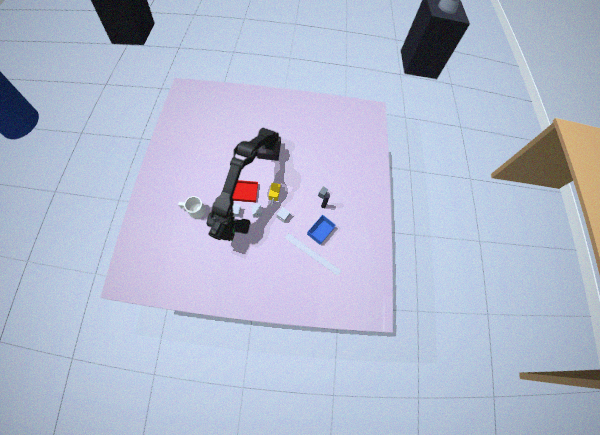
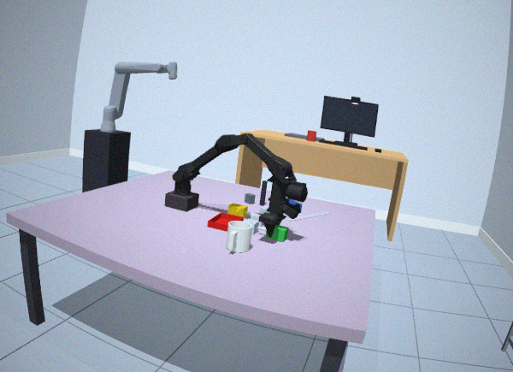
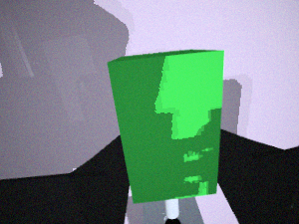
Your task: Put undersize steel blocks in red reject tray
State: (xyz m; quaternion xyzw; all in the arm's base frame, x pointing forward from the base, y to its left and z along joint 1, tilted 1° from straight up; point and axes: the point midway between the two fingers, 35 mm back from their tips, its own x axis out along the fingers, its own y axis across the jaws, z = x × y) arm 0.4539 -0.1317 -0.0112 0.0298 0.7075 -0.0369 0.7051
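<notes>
The steel block is 90 mm behind my gripper tip, 10 mm to the left of it and 10 mm above it. The rest, counted from my gripper tip: red reject tray: 200 mm behind, 30 mm to the left; then white mug: 190 mm to the right, 70 mm behind, 30 mm above; then green GO gauge: 20 mm above, 10 mm behind.
</notes>
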